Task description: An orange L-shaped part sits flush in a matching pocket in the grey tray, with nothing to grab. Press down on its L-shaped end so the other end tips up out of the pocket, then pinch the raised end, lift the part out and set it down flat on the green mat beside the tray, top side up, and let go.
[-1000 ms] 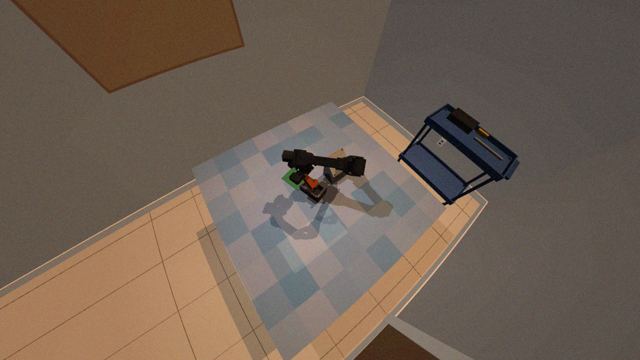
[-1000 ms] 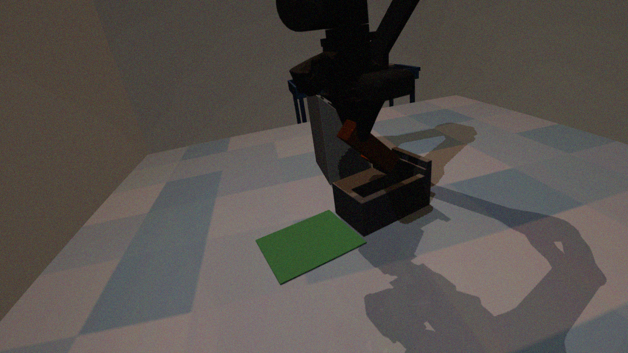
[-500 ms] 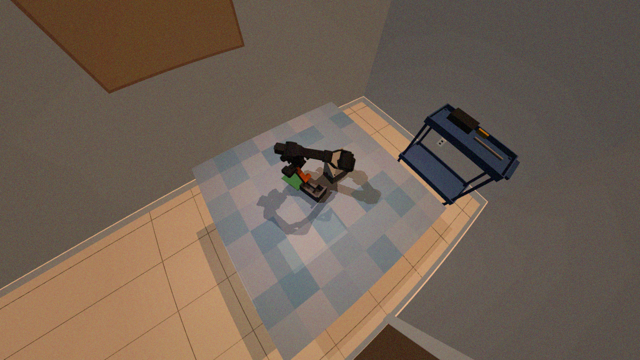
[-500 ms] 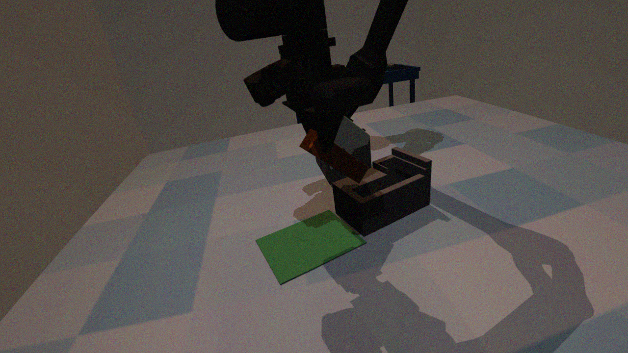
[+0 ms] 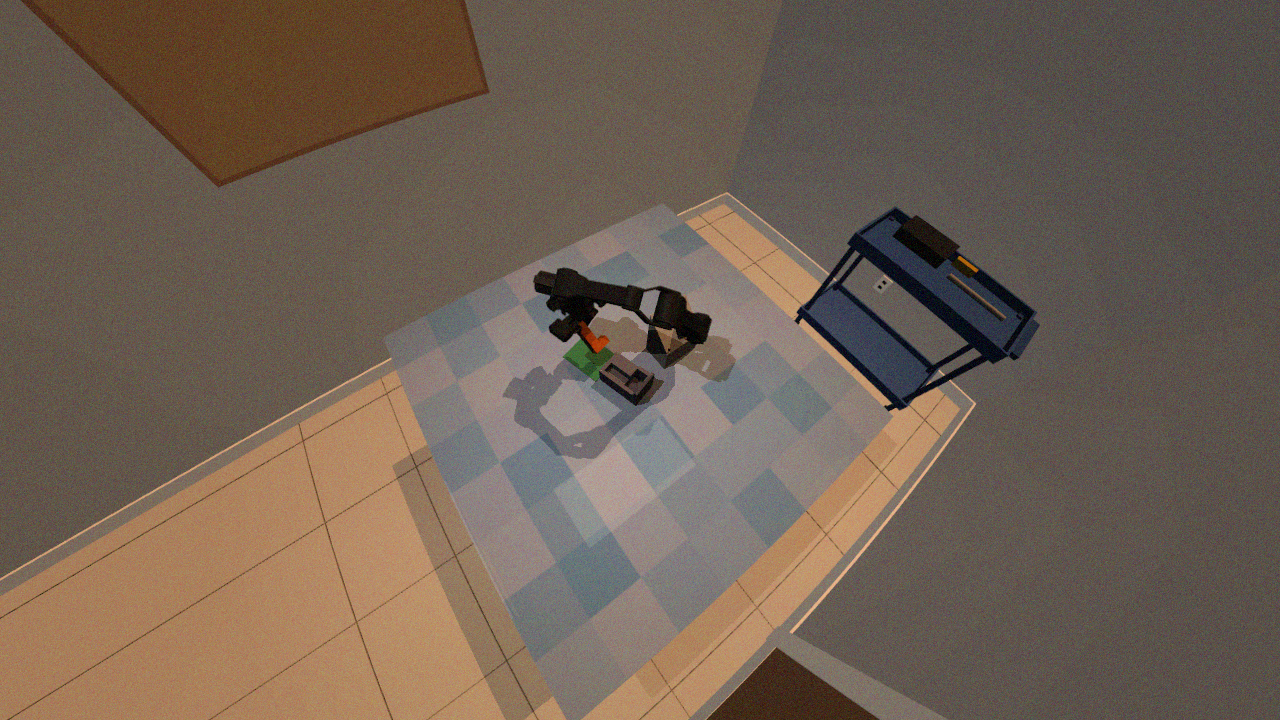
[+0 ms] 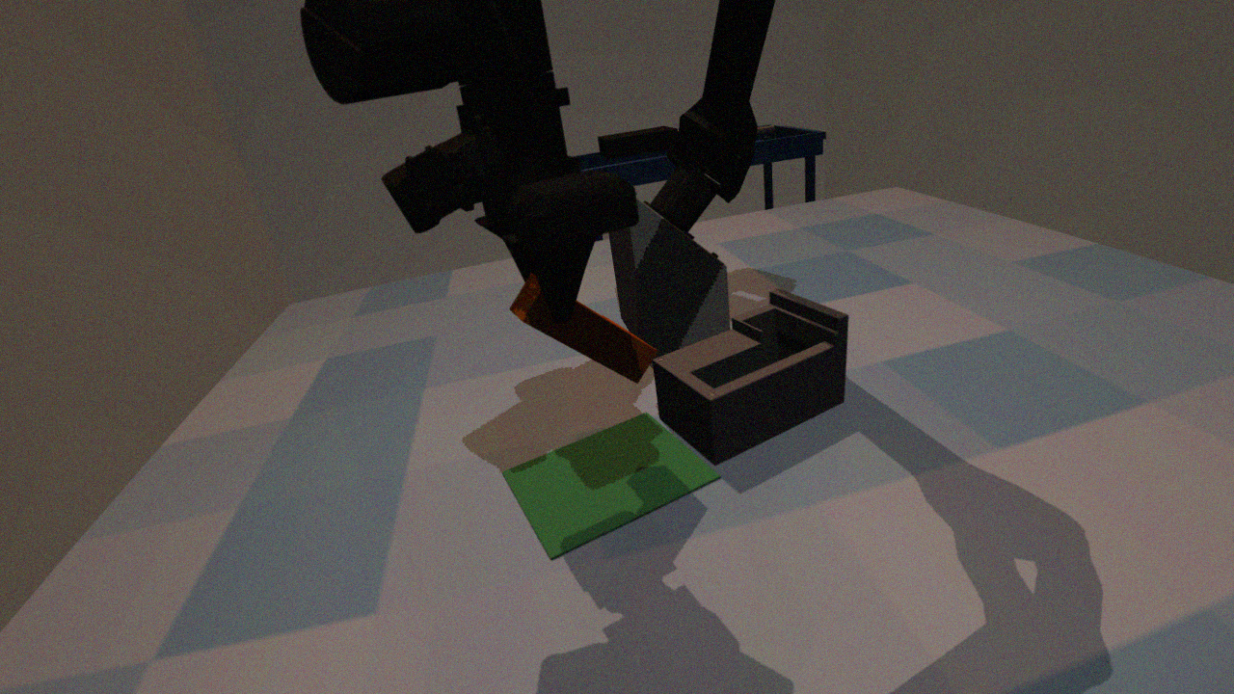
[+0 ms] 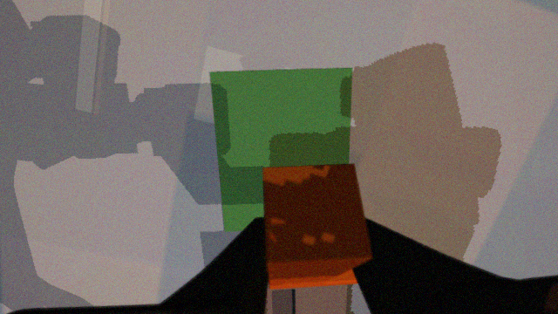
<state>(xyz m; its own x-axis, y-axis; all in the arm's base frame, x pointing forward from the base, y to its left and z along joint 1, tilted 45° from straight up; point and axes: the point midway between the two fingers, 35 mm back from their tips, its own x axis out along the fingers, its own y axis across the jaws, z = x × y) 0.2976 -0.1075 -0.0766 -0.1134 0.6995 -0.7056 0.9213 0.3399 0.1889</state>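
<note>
My gripper tip is 17 cm above the green mat, 1 cm to the right of it and 1 cm past it. Round my gripper tip: orange L-shaped part: 3 cm below, 3 cm behind, 2 cm to the left.
</note>
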